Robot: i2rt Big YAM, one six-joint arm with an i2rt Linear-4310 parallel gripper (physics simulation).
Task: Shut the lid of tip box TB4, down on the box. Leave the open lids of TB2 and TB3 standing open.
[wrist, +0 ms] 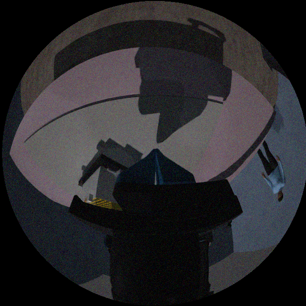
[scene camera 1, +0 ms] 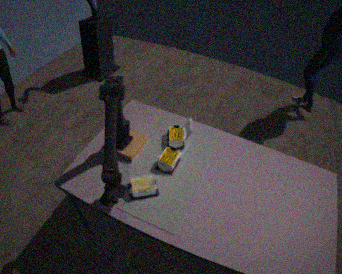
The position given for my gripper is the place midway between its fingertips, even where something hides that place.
I see my gripper (wrist: 155, 152) and a grey mat (scene camera 1: 166, 211).
The grey mat is seen too in the wrist view (wrist: 127, 129).
